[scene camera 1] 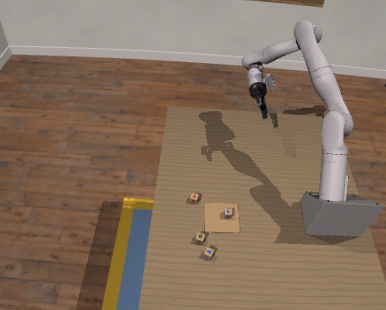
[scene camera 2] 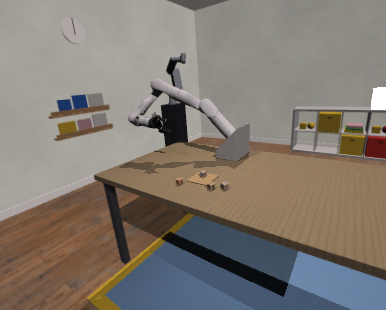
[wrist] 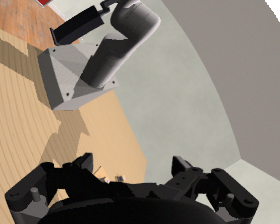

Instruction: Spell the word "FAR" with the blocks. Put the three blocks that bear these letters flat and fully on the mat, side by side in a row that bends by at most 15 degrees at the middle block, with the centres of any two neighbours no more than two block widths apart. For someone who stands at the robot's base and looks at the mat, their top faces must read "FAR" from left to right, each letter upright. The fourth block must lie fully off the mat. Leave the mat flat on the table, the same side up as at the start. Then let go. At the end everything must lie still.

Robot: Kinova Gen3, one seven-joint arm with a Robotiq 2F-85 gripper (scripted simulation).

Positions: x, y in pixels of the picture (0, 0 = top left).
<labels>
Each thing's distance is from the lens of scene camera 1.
tan mat (scene camera 1: 214, 221): 139 cm
</labels>
